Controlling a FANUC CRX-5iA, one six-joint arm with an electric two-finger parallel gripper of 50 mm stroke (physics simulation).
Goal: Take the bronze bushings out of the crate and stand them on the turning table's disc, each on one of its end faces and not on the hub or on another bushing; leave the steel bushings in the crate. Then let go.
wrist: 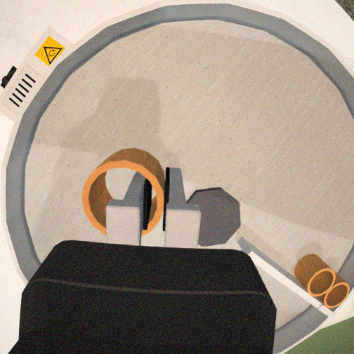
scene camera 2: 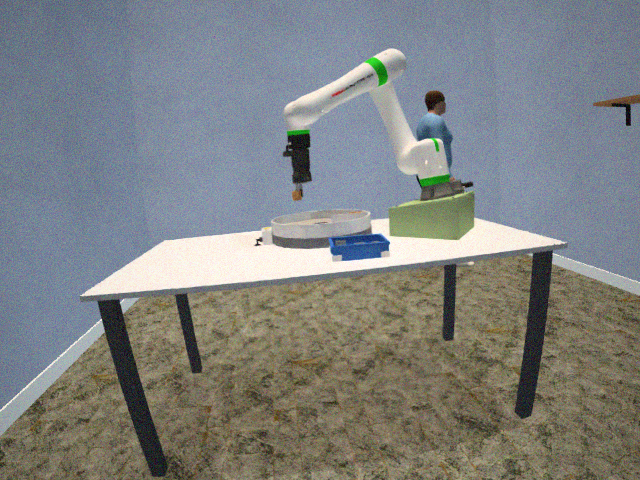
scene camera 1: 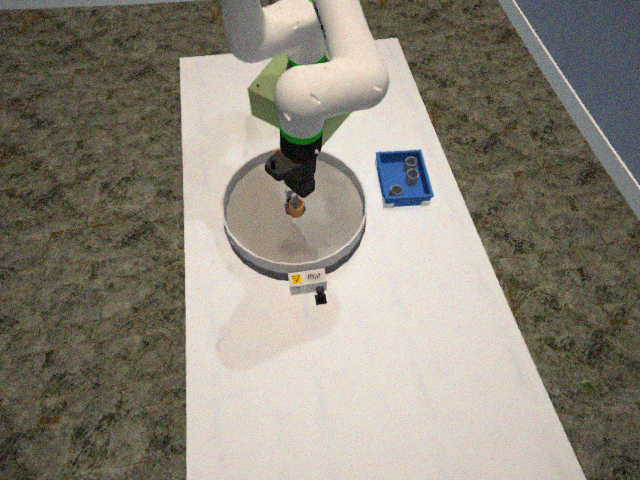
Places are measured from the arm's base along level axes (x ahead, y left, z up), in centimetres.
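Pixels of known places: gripper, fingertip midpoint: (scene camera 2: 299, 197) (scene camera 1: 291, 206); arm's base at its link origin: (scene camera 2: 437, 198).
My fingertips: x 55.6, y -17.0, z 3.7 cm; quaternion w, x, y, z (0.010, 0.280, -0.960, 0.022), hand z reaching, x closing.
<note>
For each thing: its top centre in the pictures, then the offset to it from my fingertips. "pt": a spot on its surface instead.
- turning table's disc at its top centre: (scene camera 1: 295, 206) (scene camera 2: 321, 223) dx -8.0, dy +2.1, dz -11.8 cm
- blue crate at its top centre: (scene camera 1: 404, 173) (scene camera 2: 357, 239) dx -13.6, dy +38.2, dz -12.9 cm
- control box at a spot on its surface: (scene camera 1: 307, 282) pt dx +16.7, dy +0.4, dz -12.2 cm
My gripper (scene camera 1: 292, 198) (scene camera 2: 298, 188) (wrist: 158, 185) is shut on the wall of a bronze bushing (scene camera 1: 296, 208) (scene camera 2: 296, 195) (wrist: 135, 156), one finger inside it, one outside. It hangs upright above the turning table's disc (scene camera 1: 258, 222) (wrist: 225, 100). The dark hub (wrist: 216, 217) shows beside the fingers in the wrist view. Two more bronze bushings, one (wrist: 309, 265) beside the other (wrist: 338, 278), stand on the disc near its wall. Three steel bushings (scene camera 1: 410, 162) (scene camera 1: 412, 177) (scene camera 1: 395, 190) are in the blue crate (scene camera 1: 379, 173) (scene camera 2: 359, 251); no bronze shows there.
A raised rim (scene camera 1: 248, 256) (scene camera 2: 289, 229) (wrist: 15, 185) surrounds the disc. A pale bar (wrist: 280, 275) runs from near the hub to the rim beside the standing bushings. A control box (scene camera 1: 307, 282) (scene camera 2: 266, 236) adjoins the rim. A green pedestal (scene camera 1: 263, 100) (scene camera 2: 429, 222) carries the arm. A person (scene camera 2: 433, 126) is behind it.
</note>
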